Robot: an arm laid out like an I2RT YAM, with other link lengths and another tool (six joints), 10 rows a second.
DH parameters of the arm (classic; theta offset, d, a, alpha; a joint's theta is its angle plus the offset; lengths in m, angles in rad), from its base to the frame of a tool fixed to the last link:
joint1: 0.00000 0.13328 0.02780 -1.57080
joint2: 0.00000 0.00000 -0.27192 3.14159
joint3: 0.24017 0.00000 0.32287 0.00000
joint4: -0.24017 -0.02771 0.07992 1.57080
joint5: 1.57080 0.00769 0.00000 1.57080
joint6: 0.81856 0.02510 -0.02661 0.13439
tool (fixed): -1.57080 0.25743 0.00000 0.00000
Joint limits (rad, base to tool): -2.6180..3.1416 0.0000..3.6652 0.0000..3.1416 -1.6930..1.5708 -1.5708..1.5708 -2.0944..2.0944
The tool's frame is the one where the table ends.
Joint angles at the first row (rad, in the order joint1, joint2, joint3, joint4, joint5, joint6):
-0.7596, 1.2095, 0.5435, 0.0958, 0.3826, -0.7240
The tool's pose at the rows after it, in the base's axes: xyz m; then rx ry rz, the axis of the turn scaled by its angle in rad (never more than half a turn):
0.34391, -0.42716, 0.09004, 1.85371, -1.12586, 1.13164
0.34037, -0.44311, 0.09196, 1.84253, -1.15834, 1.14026
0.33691, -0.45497, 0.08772, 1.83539, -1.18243, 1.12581
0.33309, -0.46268, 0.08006, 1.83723, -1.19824, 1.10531
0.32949, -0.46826, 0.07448, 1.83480, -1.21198, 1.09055
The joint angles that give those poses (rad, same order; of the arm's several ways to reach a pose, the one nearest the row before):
-0.7992, 1.2571, 0.5823, 0.0986, 0.3667, -0.7167
-0.8395, 1.2908, 0.6133, 0.1053, 0.3337, -0.7108
-0.8604, 1.3315, 0.6403, 0.1094, 0.3283, -0.7049
-0.8757, 1.3650, 0.6566, 0.1116, 0.3253, -0.7041
-0.8863, 1.3882, 0.6663, 0.1152, 0.3259, -0.7013

